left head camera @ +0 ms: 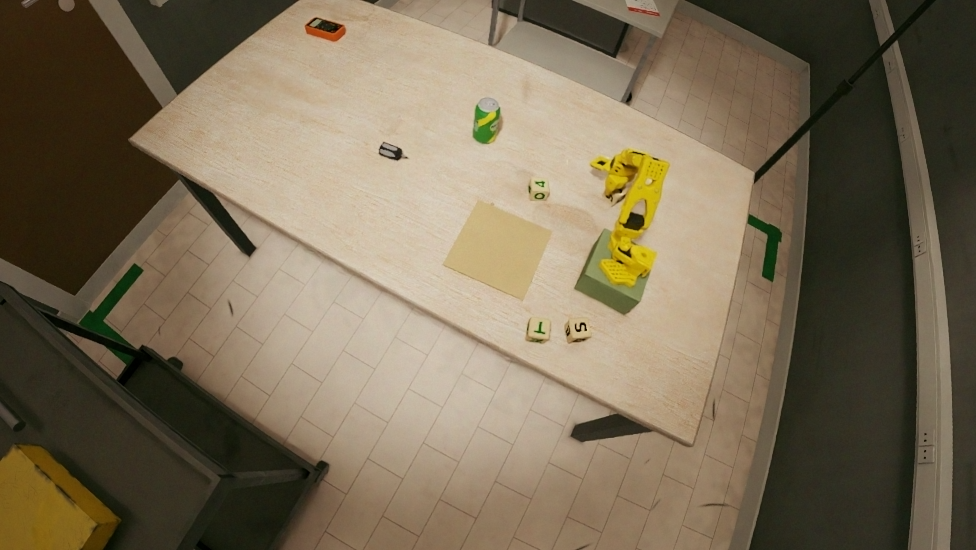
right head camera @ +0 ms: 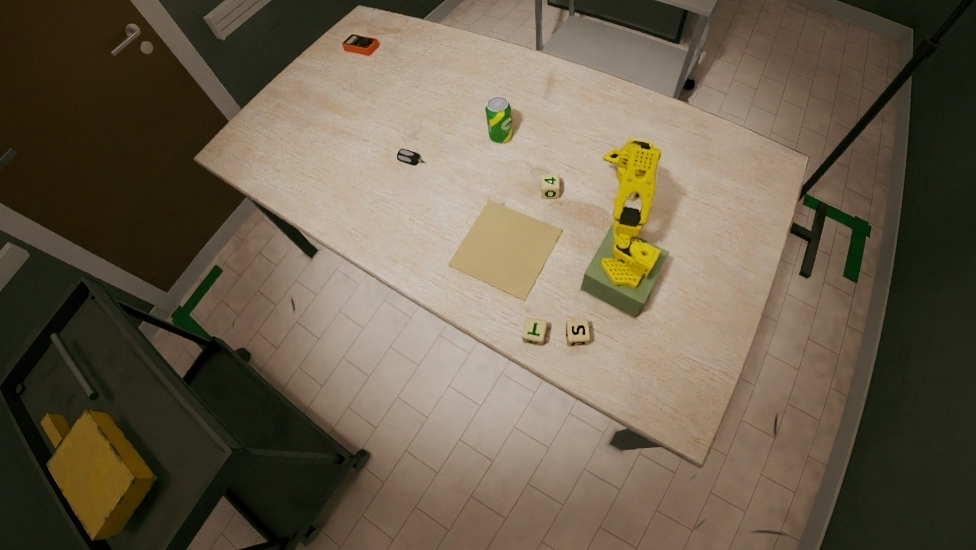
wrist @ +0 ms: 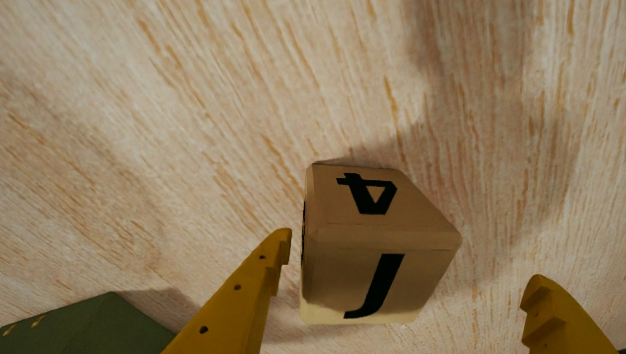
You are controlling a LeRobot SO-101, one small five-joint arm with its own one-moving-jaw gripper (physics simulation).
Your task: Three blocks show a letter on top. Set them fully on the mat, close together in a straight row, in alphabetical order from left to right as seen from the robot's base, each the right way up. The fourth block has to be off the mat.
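Frame: origin at the arm's base, x ahead, y left, z up, level; millimetres.
Seen in the pictures: end effector, tool point: (left head camera: 607,193) (wrist: 290,241); arm's base, origin of the base link: (left head camera: 613,260) (right head camera: 617,258).
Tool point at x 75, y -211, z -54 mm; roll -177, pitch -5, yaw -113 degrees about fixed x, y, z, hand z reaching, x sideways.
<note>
Pixels of each thing's top centre, then the offset from my tool point to it. "pt": a spot on its surface instead.
- block, middle of its top: (wrist: 375,289) (left head camera: 618,188) dx -17, dy -22, dz +13 mm
- top, surface spot: (right head camera: 534,332) (left head camera: 540,330) pt dx -6, dy +427, dz +13 mm
- tan mat, middle of its top: (right head camera: 505,246) (left head camera: 499,247) dx +167, dy +278, dz -27 mm
- green can, middle of its top: (right head camera: 497,103) (left head camera: 488,104) dx +371, dy -7, dz +91 mm
- small black-and-grey object, middle of its top: (left head camera: 393,148) (right head camera: 409,153) dx +533, dy +187, dz +3 mm
- orange meter, middle of its top: (left head camera: 324,24) (right head camera: 358,40) dx +1068, dy -141, dz +3 mm
My gripper (wrist: 410,255) (left head camera: 607,184) is open, its two jaws apart on either side of a block. That block (wrist: 377,270) shows a black J and, on its far face, a 4. The left jaw is close beside it; a wide gap separates it from the right jaw. The arm mostly hides it in the left head view. A block with a green T on top (left head camera: 538,329) (right head camera: 534,332) and one with a black S-like character on top (left head camera: 577,330) (right head camera: 577,332) stand near the front edge. A block with a green 4 on top (left head camera: 538,189) (right head camera: 549,186) stands behind the tan mat (left head camera: 498,249) (right head camera: 505,249).
The arm's green base block (left head camera: 609,290) (right head camera: 616,293) stands right of the mat. A green can (left head camera: 486,122) (right head camera: 499,122) stands farther back. A small black-and-grey object (left head camera: 391,150) (right head camera: 409,157) and an orange meter (left head camera: 325,29) (right head camera: 360,45) lie to the left.
</note>
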